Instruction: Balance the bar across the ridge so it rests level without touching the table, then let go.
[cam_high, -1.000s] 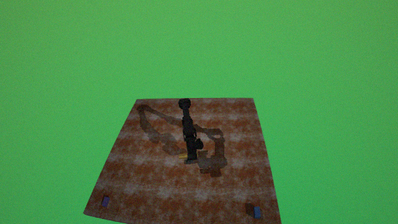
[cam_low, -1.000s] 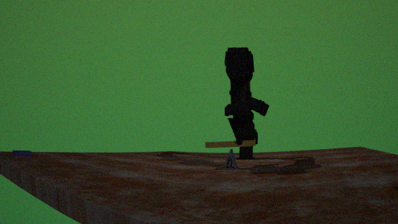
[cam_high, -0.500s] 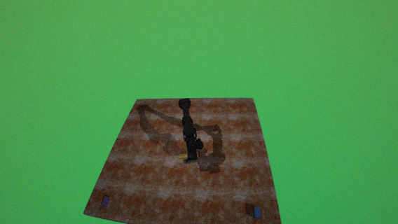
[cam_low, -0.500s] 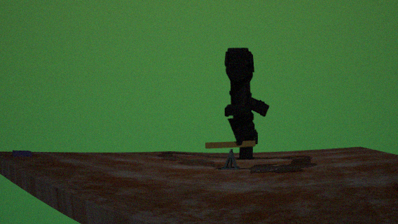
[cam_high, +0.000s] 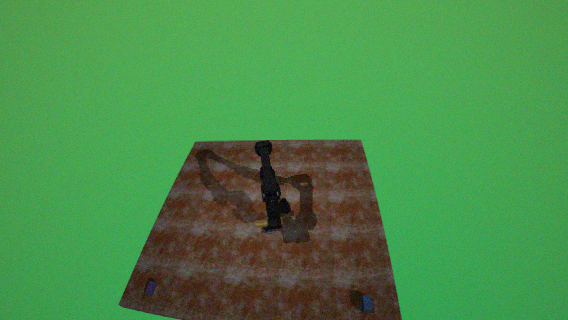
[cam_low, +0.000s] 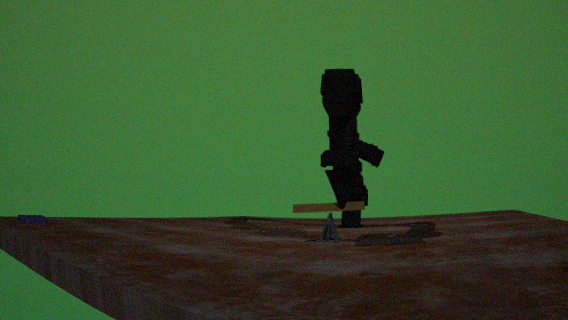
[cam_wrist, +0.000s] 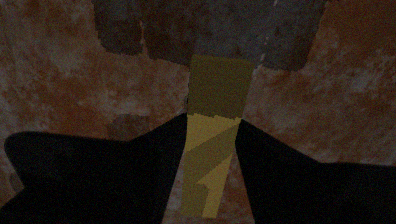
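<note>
Now: gripper tip 30 mm to the left of the yellow bar. The rest, counted from my gripper tip: blue block 400 mm ahead, 420 mm to the left, 50 mm below; then purple block 400 mm ahead, 580 mm to the right, 60 mm below.
</note>
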